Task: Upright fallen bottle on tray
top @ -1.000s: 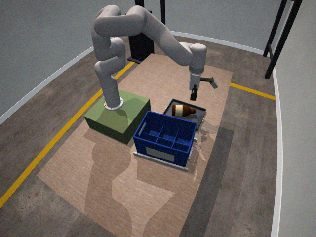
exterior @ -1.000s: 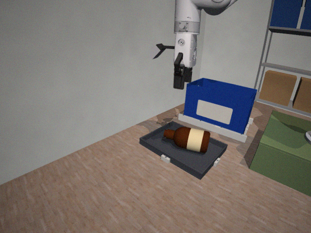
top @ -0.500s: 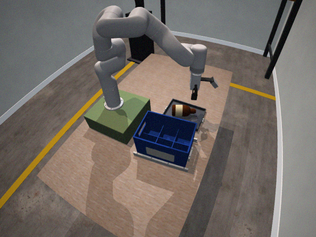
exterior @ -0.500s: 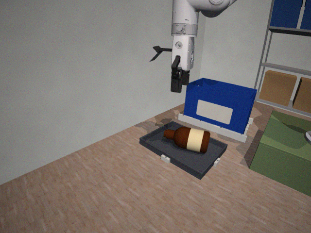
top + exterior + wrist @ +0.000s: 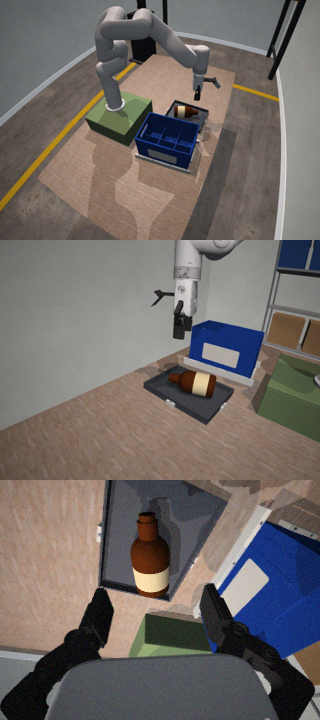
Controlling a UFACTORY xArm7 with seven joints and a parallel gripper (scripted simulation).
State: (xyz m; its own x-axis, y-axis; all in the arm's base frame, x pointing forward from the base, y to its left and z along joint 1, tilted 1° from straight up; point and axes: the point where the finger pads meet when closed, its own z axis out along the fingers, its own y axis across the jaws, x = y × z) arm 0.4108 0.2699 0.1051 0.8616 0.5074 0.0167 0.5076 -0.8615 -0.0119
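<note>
Right now my hand is 4 cm past the brown bottle, 2 cm to the left of it and 16 cm above it. Round my hand: dark grey tray (4 cm behind, 1 cm to the right, 19 cm below); then blue crate (1 cm ahead, 29 cm to the right, 12 cm below).
</note>
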